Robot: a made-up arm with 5 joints.
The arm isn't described. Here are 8 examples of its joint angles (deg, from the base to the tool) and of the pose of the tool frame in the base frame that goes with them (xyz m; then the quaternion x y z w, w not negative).
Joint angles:
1: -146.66 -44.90 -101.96 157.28 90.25
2: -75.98 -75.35 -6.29 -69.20 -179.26
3: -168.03 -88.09 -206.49 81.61 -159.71
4: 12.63 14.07 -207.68 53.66 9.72
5: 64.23 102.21 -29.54 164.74 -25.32
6: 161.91 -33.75 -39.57 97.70 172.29
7: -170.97 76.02 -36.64 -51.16 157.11
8: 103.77 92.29 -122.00 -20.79 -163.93
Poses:
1: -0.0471 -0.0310 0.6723 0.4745 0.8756 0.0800 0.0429
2: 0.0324 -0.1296 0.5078 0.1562 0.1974 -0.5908 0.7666
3: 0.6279 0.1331 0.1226 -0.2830 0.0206 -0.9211 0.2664
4: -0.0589 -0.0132 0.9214 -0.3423 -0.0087 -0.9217 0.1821
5: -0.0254 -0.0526 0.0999 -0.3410 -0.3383 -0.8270 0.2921
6: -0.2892 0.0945 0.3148 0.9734 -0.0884 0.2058 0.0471
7: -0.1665 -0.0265 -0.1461 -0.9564 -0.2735 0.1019 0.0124
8: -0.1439 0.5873 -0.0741 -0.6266 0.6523 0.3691 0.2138
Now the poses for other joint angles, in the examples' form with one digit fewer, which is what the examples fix.
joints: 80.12 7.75 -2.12 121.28 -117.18
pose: -0.002 -0.011 0.107 0.067 -0.442 0.848 0.284
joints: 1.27 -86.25 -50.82 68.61 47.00
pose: 0.082 0.002 0.663 -0.762 0.321 -0.513 0.230
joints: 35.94 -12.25 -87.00 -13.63 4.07
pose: 0.321 0.232 0.736 -0.532 -0.152 -0.783 0.285
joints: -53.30 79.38 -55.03 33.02 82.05
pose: 0.070 -0.094 -0.230 0.333 -0.812 -0.465 0.119
